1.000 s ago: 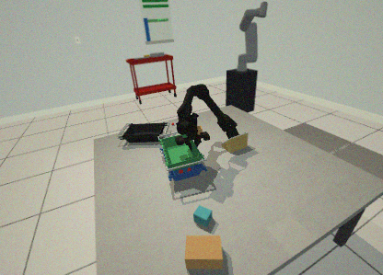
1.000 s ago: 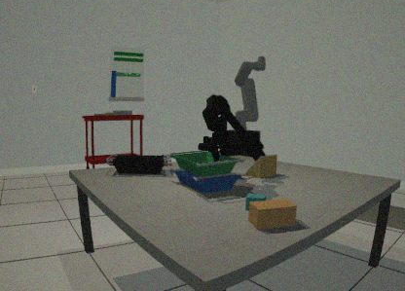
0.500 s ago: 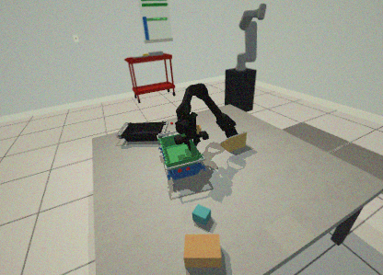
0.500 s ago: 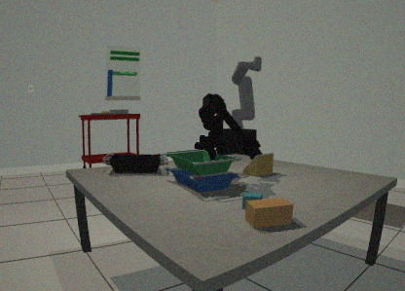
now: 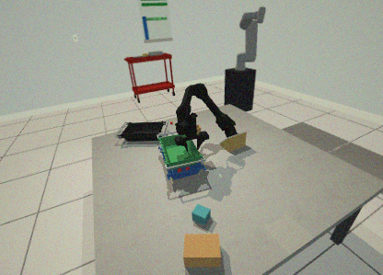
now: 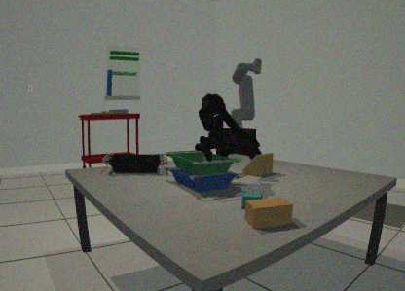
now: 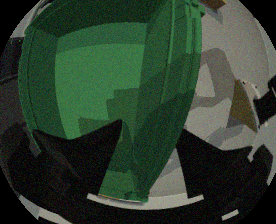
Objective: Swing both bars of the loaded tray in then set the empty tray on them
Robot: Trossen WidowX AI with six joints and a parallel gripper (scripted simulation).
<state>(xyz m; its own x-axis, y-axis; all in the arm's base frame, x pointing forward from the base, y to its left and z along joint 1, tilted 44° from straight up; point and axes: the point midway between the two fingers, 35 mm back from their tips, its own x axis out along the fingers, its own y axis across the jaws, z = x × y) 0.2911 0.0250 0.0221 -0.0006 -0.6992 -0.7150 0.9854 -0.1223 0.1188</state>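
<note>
Right now the green tray is 80 mm ahead of my gripper tip, 30 mm above it and 20 mm to the right of it. The rest, counted from my gripper tip: yellow piece (380 mm to the right, 110 mm behind, 70 mm below); teal cube (360 mm to the left, 150 mm ahead, 60 mm below); brown block (300 mm to the right, 180 mm behind, 60 mm below).
</note>
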